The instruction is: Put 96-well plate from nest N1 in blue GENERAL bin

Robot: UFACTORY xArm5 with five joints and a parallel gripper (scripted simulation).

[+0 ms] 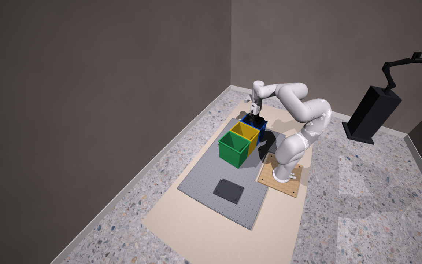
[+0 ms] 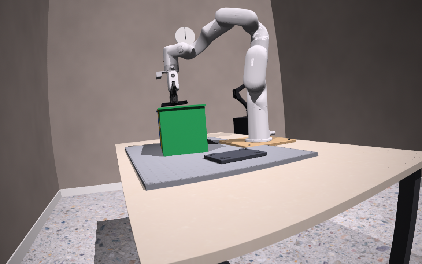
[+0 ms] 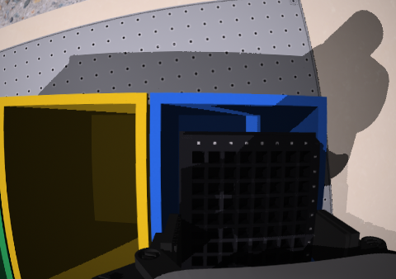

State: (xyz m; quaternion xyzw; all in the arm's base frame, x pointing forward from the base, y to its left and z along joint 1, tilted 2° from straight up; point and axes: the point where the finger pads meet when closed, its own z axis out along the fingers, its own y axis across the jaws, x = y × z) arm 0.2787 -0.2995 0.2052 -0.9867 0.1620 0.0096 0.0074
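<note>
My gripper is now 10 mm above the black 96-well plate. Round my hand: green bin 80 mm ahead, 250 mm to the left, 130 mm below; blue bin 130 mm below; yellow bin 40 mm ahead, 130 mm to the left, 130 mm below.
</note>
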